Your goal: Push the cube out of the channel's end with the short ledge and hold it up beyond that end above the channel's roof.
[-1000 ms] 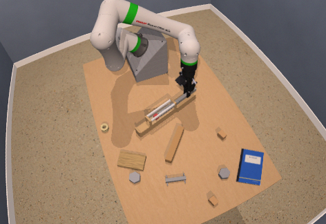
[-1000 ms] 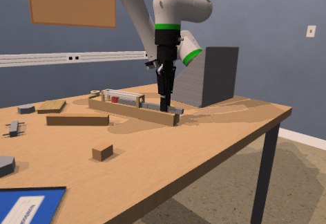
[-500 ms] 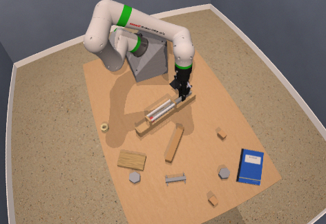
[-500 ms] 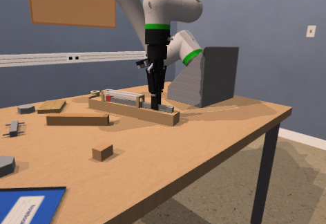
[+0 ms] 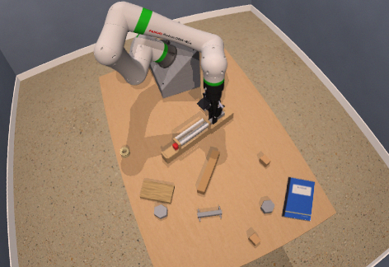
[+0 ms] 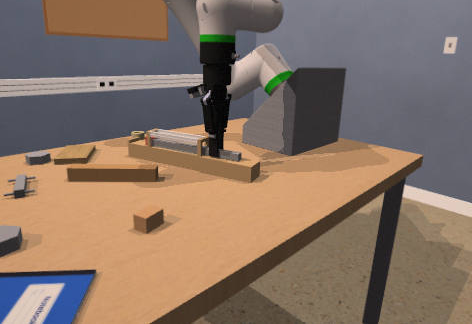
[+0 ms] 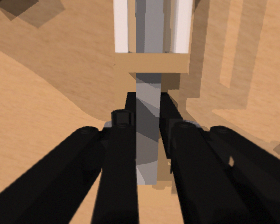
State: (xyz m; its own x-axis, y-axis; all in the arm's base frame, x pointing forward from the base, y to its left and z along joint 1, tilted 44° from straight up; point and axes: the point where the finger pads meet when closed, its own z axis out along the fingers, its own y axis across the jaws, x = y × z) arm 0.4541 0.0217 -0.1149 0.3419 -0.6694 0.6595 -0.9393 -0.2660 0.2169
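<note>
Right now my hand is 22 cm to the left of the red cube, 8 cm short of it and 3 cm above it. Also, from my hand: channel: 13 cm to the right, 5 cm ahead, 3 cm below; then grey rod: 3 cm below; then long wooden block: 25 cm ahead, 12 cm to the right, 6 cm below.
</note>
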